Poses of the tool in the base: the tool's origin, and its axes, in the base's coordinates. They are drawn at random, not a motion.
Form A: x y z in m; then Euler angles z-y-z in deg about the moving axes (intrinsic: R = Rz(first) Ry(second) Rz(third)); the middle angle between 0 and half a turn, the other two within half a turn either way.
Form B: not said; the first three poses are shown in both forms.
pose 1, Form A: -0.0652 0.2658 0.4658 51.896 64.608 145.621
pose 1, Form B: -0.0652 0.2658 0.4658 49.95 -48.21 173.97
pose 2, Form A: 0.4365 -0.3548 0.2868 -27.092 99.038 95.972
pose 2, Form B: 0.4365 -0.3548 0.2868 99.09 -5.90 61.97
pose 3, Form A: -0.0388 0.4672 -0.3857 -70.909 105.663 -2.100
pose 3, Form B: -0.0388 0.4672 -0.3857 -172.55 74.20 116.83
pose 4, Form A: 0.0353 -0.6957 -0.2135 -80.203 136.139 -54.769
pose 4, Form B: 0.0353 -0.6957 -0.2135 -141.87 23.56 162.81
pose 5, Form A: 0.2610 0.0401 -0.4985 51.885 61.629 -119.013
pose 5, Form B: 0.2610 0.0401 -0.4985 -58.30 -25.26 -52.88
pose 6, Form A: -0.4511 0.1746 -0.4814 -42.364 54.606 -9.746
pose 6, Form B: -0.4511 0.1746 -0.4814 -13.40 53.46 -58.88
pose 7, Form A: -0.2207 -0.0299 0.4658 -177.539 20.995 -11.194
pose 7, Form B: -0.2207 -0.0299 0.4658 -4.26 20.58 170.49
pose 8, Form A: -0.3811 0.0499 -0.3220 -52.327 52.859 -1.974
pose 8, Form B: -0.3811 0.0499 -0.3220 -2.60 52.81 -55.59
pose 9, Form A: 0.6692 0.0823 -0.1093 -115.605 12.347 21.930
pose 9, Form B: 0.6692 0.0823 -0.1093 4.67 11.44 -93.21
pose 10, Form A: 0.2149 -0.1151 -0.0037 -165.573 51.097 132.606
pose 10, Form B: 0.2149 -0.1151 -0.0037 42.37 -31.79 -45.56
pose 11, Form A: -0.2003 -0.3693 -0.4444 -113.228 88.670 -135.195
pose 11, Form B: -0.2003 -0.3693 -0.4444 -88.11 -45.18 155.43
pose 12, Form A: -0.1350 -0.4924 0.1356 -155.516 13.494 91.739
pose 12, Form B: -0.1350 -0.4924 0.1356 13.49 -0.41 -63.82
